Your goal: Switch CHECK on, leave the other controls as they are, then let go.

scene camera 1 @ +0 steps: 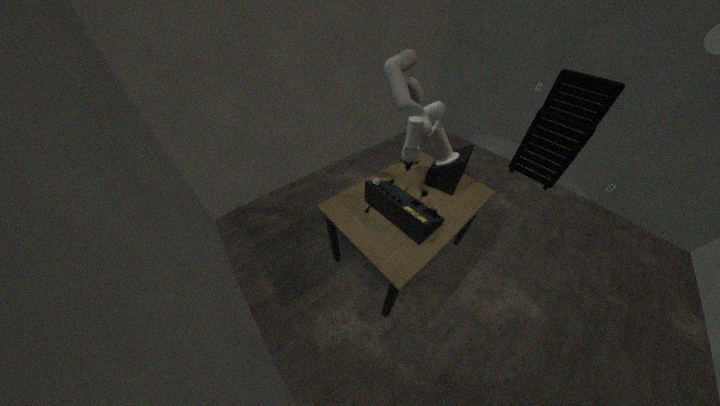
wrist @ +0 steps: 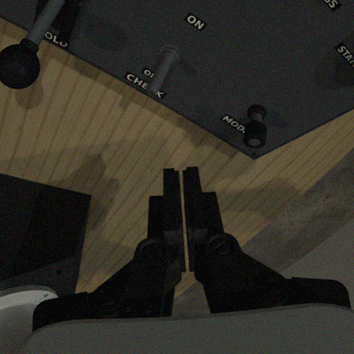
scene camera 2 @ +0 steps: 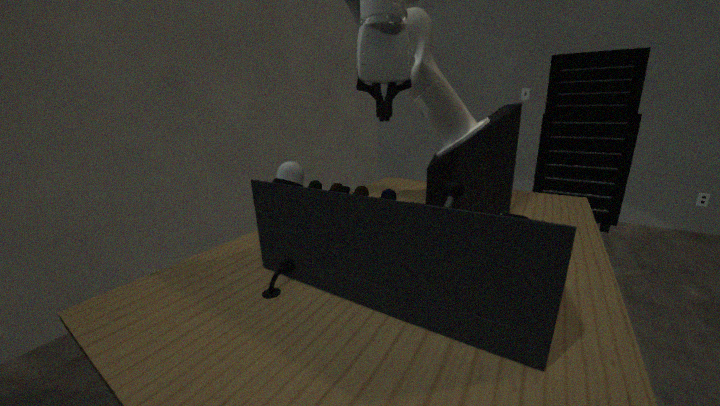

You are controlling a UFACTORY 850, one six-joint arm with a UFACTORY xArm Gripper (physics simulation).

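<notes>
The CHECK switch [wrist: 164, 70] is a grey toggle lever on the dark control panel [wrist: 115, 30] [scene camera 1: 395, 216] [scene camera 2: 403, 257]. In the wrist view its lever leans toward the OFF and CHECK labels at the panel's edge, away from the ON label [wrist: 195, 22]. The switch does not show in the second scene view, where the panel's back faces the camera. My gripper [wrist: 181, 190] [scene camera 1: 408, 167] [scene camera 2: 384, 119] is shut and empty, with its fingertips together. It hangs above the table beside the panel's edge, apart from the switch.
A CYCLE lever with a black ball knob [wrist: 19, 66] stands left of CHECK in the wrist view; a small black MODE control [wrist: 255, 131] is to the right. A white dome [scene camera 2: 290, 172] [scene camera 1: 376, 181] stands at the panel's end. The robot's dark base block [scene camera 2: 473, 161] [scene camera 1: 450, 174] stands behind.
</notes>
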